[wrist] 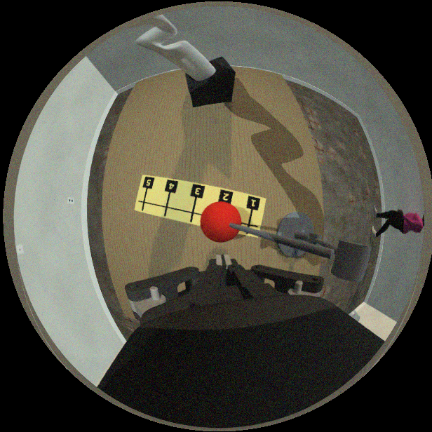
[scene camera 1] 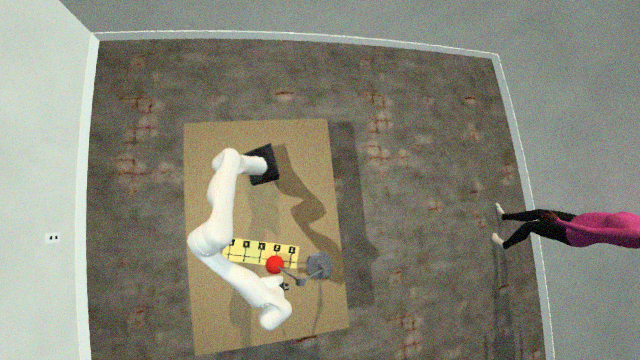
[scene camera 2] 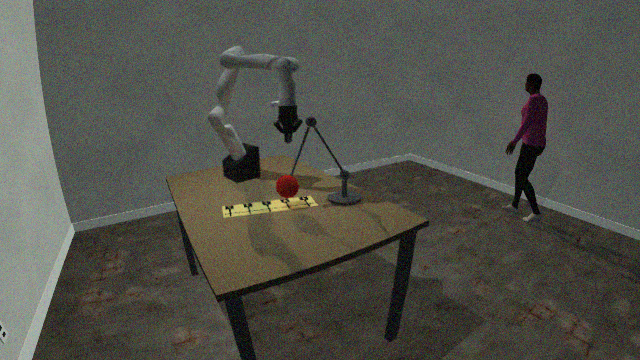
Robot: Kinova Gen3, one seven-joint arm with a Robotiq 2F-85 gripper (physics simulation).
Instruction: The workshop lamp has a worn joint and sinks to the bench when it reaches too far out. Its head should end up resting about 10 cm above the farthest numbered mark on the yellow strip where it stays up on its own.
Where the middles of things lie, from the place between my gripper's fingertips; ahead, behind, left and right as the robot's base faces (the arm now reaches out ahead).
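The round grey lamp base [wrist: 297, 225] is 25 cm below my hand, 27 cm to the left of it and 4 cm ahead of it. As for the yellow strip [scene camera 1: 239, 250], that's 30 cm below my hand, 6 cm to the right of it and 9 cm behind it. Going by their middles, the yellow strip is the nearest to my hand of the things named here.
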